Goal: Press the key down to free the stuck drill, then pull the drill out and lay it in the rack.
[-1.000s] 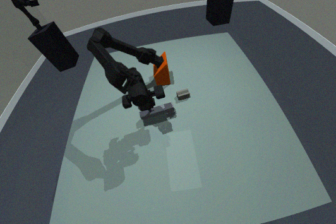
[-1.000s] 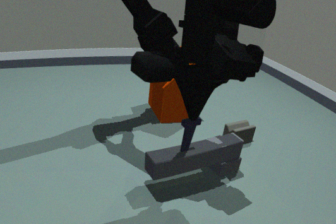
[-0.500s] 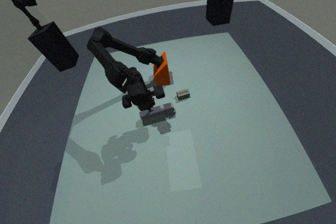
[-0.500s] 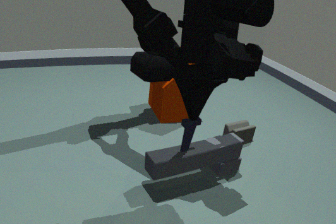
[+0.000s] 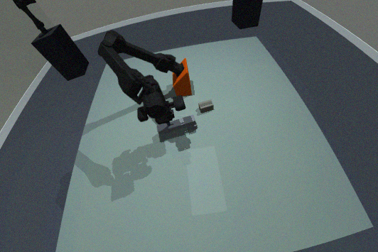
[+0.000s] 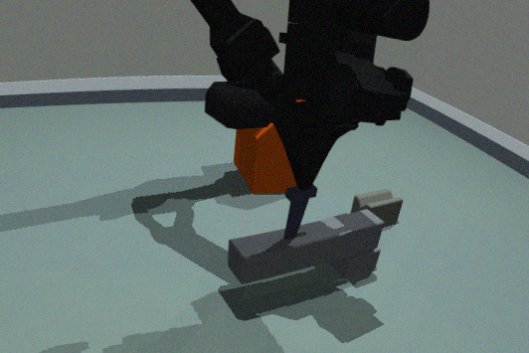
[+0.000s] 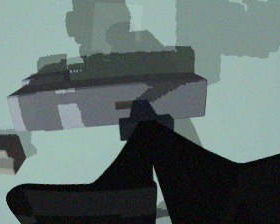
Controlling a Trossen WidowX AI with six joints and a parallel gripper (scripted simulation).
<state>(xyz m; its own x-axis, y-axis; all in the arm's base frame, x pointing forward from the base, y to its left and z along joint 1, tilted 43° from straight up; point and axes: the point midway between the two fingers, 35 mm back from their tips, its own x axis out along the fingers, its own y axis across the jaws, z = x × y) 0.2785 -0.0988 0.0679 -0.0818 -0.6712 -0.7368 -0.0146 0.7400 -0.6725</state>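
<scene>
My gripper tip is now 3 cm above the dark blue key. The rest, counted from my gripper tip: grey-brown rack (20 cm to the left, 11 cm below, 9 cm behind); drill (8 cm below, 5 cm to the left, 1 cm behind); grey block (9 cm below, 4 cm to the left, 1 cm behind).
</scene>
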